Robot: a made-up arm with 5 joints. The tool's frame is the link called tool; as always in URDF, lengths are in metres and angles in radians. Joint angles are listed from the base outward. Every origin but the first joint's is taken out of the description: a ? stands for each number. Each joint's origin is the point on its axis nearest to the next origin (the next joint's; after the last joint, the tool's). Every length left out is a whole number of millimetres.
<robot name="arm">
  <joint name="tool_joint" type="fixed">
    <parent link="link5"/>
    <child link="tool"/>
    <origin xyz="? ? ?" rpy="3.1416 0 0"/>
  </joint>
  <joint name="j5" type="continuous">
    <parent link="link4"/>
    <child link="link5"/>
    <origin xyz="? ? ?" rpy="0 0 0"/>
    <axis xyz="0 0 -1"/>
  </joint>
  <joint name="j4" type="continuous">
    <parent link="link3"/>
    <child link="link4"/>
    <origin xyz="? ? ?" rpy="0 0 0"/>
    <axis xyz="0 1 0"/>
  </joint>
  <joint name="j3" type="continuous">
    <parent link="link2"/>
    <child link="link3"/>
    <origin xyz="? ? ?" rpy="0 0 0"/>
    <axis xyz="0 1 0"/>
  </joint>
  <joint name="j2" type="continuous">
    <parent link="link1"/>
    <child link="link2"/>
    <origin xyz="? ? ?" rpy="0 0 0"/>
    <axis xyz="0 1 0"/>
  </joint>
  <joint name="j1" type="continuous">
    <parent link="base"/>
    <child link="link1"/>
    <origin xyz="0 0 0.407" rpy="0 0 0"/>
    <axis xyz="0 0 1"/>
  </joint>
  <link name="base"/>
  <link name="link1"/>
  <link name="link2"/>
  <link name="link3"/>
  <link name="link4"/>
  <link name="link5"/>
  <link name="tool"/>
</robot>
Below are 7 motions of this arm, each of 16 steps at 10 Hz.
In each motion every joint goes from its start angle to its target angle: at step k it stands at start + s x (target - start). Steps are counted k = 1, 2, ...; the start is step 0. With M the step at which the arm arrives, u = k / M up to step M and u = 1 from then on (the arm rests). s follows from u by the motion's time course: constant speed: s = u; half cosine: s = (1 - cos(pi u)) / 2; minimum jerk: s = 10 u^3 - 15 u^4 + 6 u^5.
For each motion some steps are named. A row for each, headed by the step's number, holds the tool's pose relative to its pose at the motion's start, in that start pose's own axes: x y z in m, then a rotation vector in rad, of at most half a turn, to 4 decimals.
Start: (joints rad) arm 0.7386 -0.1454 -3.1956 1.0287 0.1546
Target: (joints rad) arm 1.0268 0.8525 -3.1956 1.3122 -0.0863
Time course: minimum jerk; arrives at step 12
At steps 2, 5, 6, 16:
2: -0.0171 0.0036 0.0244 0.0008 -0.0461 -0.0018
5: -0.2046 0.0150 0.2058 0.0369 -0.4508 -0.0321
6: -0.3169 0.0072 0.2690 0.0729 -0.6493 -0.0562
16: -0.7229 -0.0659 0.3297 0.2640 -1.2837 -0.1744

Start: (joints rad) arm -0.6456 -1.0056 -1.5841 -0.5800 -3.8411
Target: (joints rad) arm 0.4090 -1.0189 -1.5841 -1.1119 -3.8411
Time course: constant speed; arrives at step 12
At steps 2, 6, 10, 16:
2: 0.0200 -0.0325 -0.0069 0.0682 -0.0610 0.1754
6: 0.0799 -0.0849 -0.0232 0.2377 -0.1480 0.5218
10: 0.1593 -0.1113 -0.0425 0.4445 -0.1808 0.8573
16: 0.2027 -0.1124 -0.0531 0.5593 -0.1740 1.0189

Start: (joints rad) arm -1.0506 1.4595 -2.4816 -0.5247 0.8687
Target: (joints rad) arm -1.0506 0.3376 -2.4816 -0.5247 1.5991
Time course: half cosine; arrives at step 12
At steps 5, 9, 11, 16:
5: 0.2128 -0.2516 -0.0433 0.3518 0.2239 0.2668
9: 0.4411 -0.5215 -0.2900 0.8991 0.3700 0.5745
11: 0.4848 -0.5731 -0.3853 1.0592 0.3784 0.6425
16: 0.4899 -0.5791 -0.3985 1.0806 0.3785 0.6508

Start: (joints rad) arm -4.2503 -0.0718 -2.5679 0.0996 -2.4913
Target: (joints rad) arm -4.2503 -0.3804 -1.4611 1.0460 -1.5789
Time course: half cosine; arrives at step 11
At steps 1, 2, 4, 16:
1: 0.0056 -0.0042 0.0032 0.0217 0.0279 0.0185
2: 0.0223 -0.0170 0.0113 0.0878 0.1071 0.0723
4: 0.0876 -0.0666 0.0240 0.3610 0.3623 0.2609
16: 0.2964 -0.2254 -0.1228 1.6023 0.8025 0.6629

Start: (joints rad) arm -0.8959 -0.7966 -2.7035 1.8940 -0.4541
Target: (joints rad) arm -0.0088 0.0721 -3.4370 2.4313 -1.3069
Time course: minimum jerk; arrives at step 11
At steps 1, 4, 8, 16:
1: 0.0000 0.0021 0.0023 0.0071 -0.0014 -0.0054
4: -0.0002 0.0592 0.0983 0.2850 -0.0237 -0.2291
8: 0.0088 0.0113 0.3215 0.9546 0.1859 -0.8851
16: 0.0100 -0.0265 0.3504 1.0833 0.2787 -1.0341

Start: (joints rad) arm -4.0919 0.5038 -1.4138 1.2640 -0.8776
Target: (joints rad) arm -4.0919 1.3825 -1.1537 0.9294 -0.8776
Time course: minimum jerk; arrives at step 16
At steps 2, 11, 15, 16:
2: 0.0019 0.0023 0.0094 0.0099 -0.0082 0.0000
11: -0.0348 -0.0419 0.4743 0.5072 -0.4214 0.0000
15: -0.0740 -0.0891 0.5568 0.6172 -0.5127 0.0000
16: -0.0745 -0.0897 0.5578 0.6186 -0.5139 0.0000

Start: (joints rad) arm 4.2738 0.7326 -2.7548 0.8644 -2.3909
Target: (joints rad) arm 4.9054 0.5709 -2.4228 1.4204 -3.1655
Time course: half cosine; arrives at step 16
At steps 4, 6, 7, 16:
4: 0.0516 0.0387 0.0050 0.0044 0.1347 -0.1549
6: 0.1114 0.0786 0.0027 -0.0046 0.2814 -0.3354
7: 0.1468 0.0999 -0.0023 -0.0163 0.3647 -0.4436
16: 0.3722 0.1963 -0.0935 -0.1911 0.8649 -1.1778

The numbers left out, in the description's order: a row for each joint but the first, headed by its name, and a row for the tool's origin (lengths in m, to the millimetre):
tool: 0 0 0
j5: 0.068 0 -0.087
j4: 0.084 0 -0.37
j3: 0.065 0 0.348
j2: 0 0 0

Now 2 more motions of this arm.
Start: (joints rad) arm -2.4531 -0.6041 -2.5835 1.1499 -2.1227
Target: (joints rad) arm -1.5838 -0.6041 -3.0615 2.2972 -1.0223
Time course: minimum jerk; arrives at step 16
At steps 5, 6, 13, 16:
5: -0.0251 -0.0238 -0.0223 0.0453 0.1824 0.2594
6: -0.0389 -0.0397 -0.0327 0.0824 0.2784 0.3884
13: -0.1274 -0.2117 -0.0616 0.6074 0.8948 1.0732
16: -0.1319 -0.2274 -0.0601 0.6617 0.9305 1.1027

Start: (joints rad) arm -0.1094 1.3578 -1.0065 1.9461 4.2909
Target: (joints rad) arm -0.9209 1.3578 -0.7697 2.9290 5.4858
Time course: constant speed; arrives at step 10
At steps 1, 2, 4, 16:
1: -0.0116 -0.0114 0.0156 0.0937 0.0967 0.0618
2: -0.0221 -0.0227 0.0307 0.2004 0.1751 0.1155
4: -0.0415 -0.0447 0.0592 0.4413 0.2695 0.1968
16: -0.1050 -0.0977 0.1299 1.1298 -0.0040 0.2248

